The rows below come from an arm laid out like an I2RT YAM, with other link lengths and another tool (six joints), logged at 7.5 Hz.
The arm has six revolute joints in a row. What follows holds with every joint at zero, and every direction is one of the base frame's.
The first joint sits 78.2 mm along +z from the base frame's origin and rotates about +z.
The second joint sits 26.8 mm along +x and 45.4 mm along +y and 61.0 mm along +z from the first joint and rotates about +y.
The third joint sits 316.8 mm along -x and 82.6 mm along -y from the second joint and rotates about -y.
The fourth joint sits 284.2 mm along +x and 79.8 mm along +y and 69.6 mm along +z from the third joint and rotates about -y.
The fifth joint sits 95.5 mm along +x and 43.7 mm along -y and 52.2 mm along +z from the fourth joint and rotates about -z.
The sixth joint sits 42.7 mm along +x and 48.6 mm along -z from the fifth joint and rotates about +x.
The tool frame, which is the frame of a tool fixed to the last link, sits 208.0 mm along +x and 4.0 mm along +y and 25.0 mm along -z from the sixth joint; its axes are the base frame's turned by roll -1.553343, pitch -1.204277 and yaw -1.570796 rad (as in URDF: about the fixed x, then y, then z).
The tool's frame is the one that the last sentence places.
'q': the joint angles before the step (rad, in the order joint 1, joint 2, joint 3, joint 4, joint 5, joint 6). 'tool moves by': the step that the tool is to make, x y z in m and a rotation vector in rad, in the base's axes. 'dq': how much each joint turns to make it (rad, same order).
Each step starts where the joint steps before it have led.
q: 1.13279, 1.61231, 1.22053, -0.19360, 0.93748, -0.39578
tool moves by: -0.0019, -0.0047, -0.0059, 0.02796, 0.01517, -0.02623
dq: -0.00033, -0.00006, -0.00064, -0.02961, 0.00691, 0.06071
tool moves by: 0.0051, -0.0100, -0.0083, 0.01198, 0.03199, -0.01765
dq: -0.02638, -0.00401, 0.00124, -0.03836, -0.02714, 0.03731
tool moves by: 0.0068, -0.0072, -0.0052, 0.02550, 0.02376, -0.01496
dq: -0.02830, -0.00347, -0.00035, -0.01414, -0.03057, 0.02894
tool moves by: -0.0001, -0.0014, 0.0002, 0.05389, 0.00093, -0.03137
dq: -0.00060, -0.00163, -0.00011, -0.00356, 0.00814, 0.06310
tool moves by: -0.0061, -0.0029, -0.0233, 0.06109, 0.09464, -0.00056
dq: -0.02537, -0.00760, 0.00067, -0.08060, -0.09133, 0.10624
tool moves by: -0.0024, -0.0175, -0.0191, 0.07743, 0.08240, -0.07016
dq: -0.03802, -0.00965, -0.00058, -0.08470, -0.05407, 0.14241
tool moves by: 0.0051, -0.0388, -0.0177, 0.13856, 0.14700, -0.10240
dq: -0.12622, -0.04641, -0.00023, -0.11028, -0.16514, 0.14729
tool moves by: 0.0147, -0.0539, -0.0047, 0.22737, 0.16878, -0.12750
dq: -0.23839, -0.06833, 0.00005, -0.07676, -0.28609, 0.10493
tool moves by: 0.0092, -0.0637, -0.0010, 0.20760, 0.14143, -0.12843
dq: -0.27441, -0.04095, 0.00048, -0.07002, -0.28581, 0.04376
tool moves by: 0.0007, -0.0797, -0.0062, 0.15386, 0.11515, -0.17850
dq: -0.27909, -0.00624, 0.00072, -0.08133, -0.20133, 0.02188
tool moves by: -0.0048, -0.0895, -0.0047, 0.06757, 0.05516, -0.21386
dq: -0.24702, -0.00024, -0.00027, -0.05532, -0.07336, 0.00707
